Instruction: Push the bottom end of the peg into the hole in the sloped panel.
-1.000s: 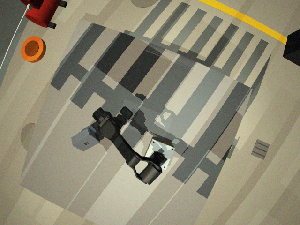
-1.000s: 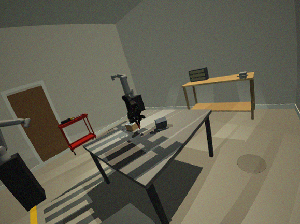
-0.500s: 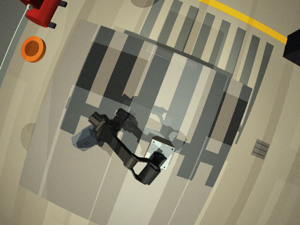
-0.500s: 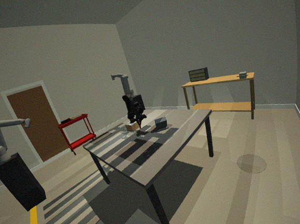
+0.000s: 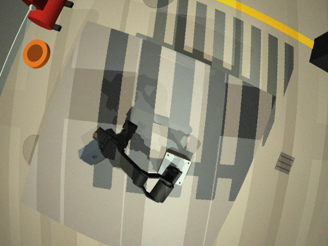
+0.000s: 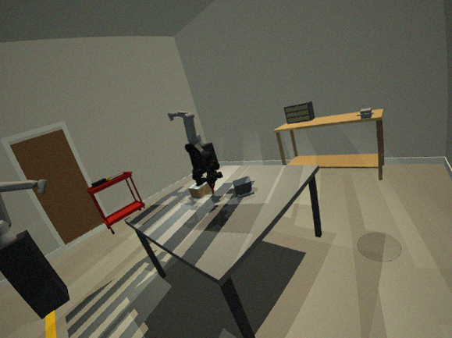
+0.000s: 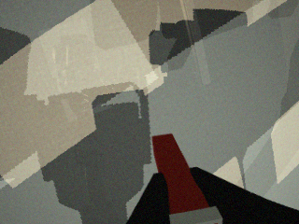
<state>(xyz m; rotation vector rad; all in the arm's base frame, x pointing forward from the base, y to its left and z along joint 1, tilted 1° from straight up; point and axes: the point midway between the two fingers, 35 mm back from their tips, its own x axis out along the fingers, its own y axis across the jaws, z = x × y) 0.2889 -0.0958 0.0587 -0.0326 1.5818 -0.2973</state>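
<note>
The grey sloped panel lies 170 mm to the left of my gripper tip, 150 mm ahead of it and 50 mm below it. Round my gripper tip: red square peg: 20 mm above.
</note>
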